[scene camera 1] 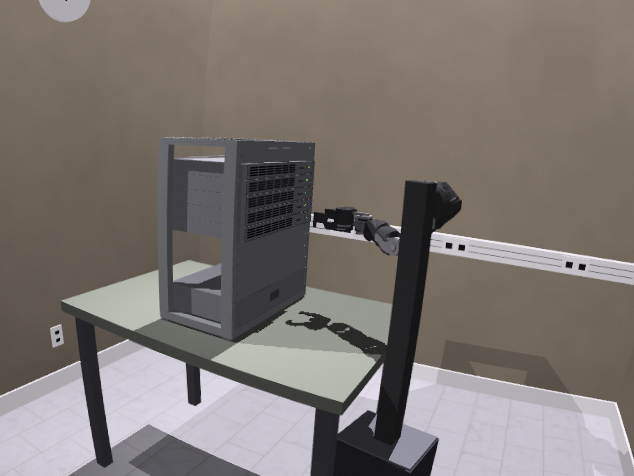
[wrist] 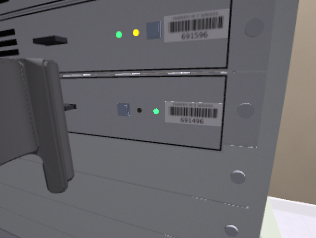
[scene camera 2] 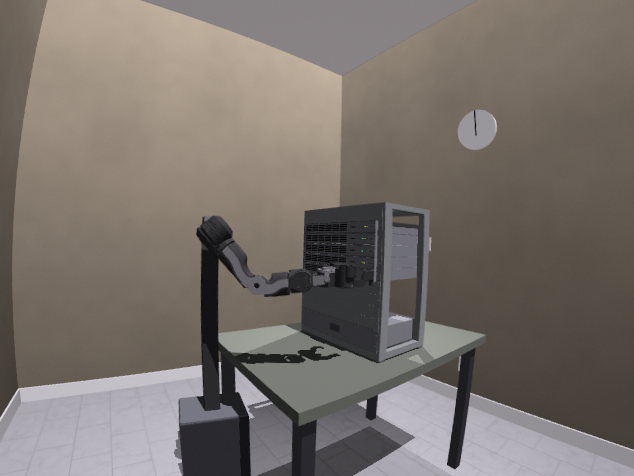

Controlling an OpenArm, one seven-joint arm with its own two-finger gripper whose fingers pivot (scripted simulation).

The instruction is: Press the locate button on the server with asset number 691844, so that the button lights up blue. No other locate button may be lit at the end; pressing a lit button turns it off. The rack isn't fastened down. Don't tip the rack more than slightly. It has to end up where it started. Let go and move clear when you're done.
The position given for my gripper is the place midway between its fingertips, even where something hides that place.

Note:
In view: my gripper [scene camera 1: 319, 217] and a black arm post [scene camera 1: 419, 199].
My gripper is seen too in scene camera 2 [scene camera 2: 362, 276]. The black arm post shows as well in scene camera 2 [scene camera 2: 209, 264].

